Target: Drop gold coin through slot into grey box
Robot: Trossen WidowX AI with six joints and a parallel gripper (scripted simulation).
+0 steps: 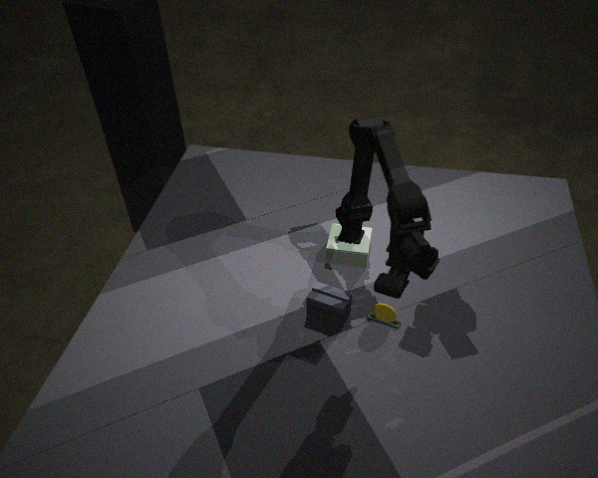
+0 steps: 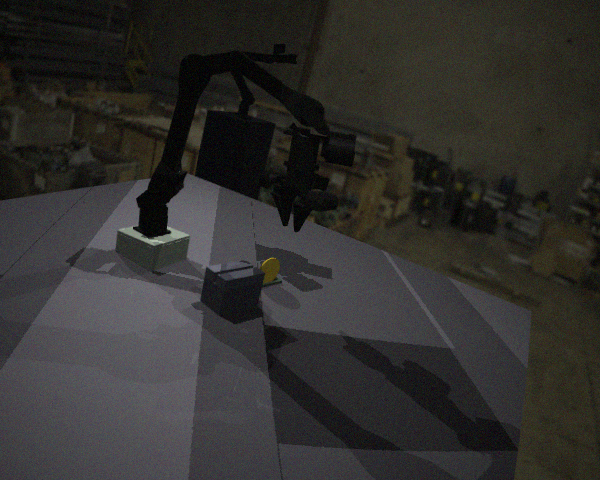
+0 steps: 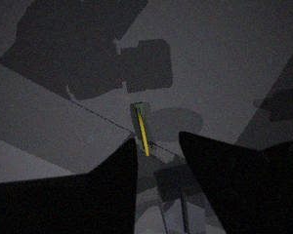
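Right now my gripper tip is 10 cm above the gold coin, 3 cm to the left of it and 1 cm past it.
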